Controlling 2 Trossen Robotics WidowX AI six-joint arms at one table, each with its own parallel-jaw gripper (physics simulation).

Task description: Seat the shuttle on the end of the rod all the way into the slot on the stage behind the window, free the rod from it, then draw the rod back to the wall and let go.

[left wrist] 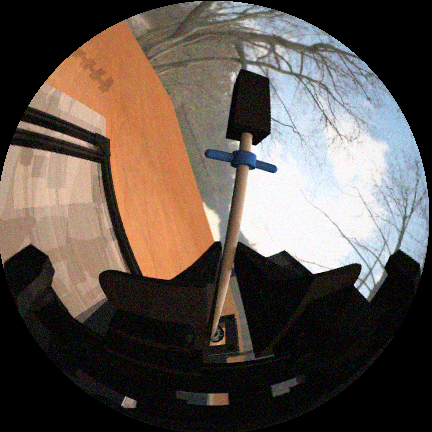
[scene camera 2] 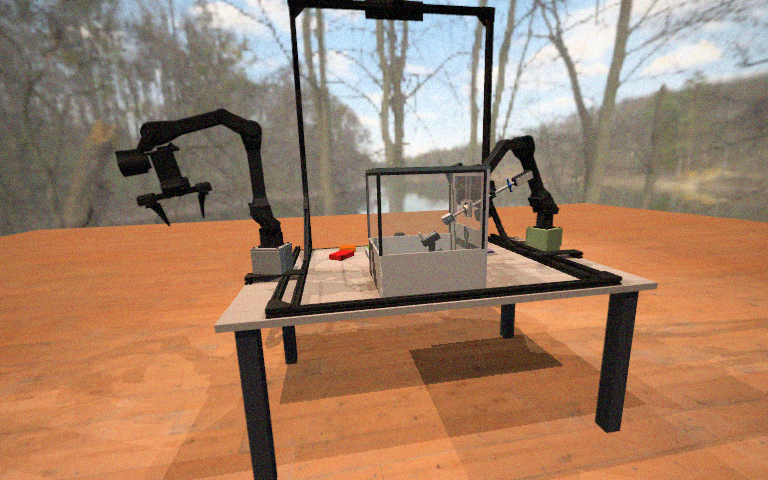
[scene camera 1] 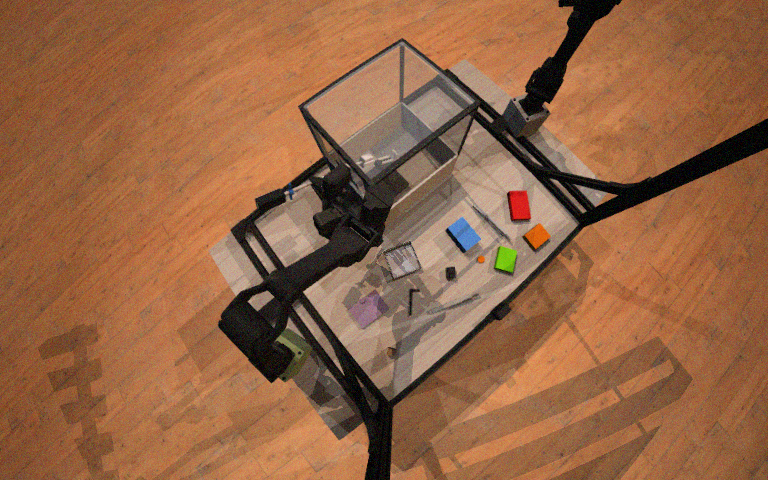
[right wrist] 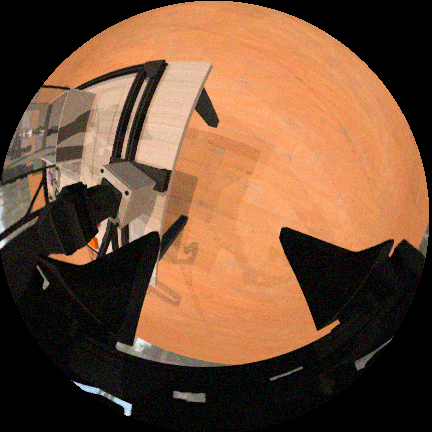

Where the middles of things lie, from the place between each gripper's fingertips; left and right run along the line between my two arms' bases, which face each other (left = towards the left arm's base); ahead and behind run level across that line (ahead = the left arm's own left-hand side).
Labels:
My left gripper is now 10 mm to the left of the rod (left wrist: 248,122) and 10 mm past it. Also, from my left hand: framed plate (scene camera 1: 402,259) 260 mm behind, 250 mm below, 40 mm to the right; glass-walled box (scene camera 1: 398,120) 230 mm to the right, 90 mm below, 30 mm behind.
I see my right gripper 14 cm short of the glass-walled box, 70 cm to the right of it and 4 cm above it. From my right hand the other things lie so: rod: 16 cm ahead, 91 cm to the left, 5 cm above; framed plate: 9 cm behind, 88 cm to the left, 20 cm below.

